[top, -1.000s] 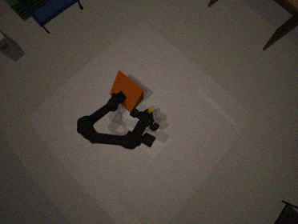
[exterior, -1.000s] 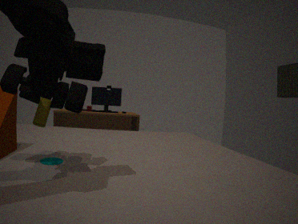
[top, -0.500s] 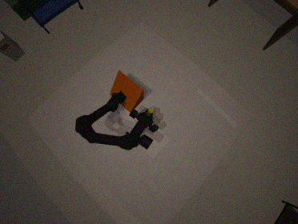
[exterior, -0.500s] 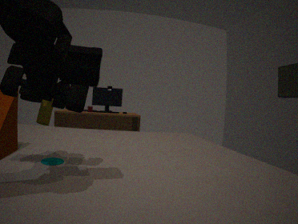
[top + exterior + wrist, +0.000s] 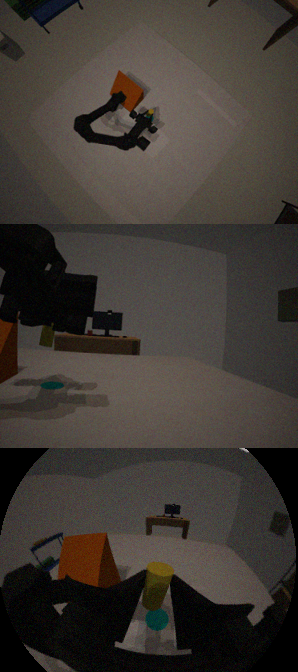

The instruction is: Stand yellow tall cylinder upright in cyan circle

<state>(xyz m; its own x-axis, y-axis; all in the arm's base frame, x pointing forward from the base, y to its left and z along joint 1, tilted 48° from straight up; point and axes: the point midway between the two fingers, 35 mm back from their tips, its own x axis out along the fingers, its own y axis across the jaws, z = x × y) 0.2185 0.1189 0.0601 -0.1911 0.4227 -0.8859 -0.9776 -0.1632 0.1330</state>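
Now: the cyan circle 15 cm below my gripper tip, 1 cm to the right of it and 1 cm ahead of it. The rest, counted from my gripper tip: yellow tall cylinder 2 cm below.
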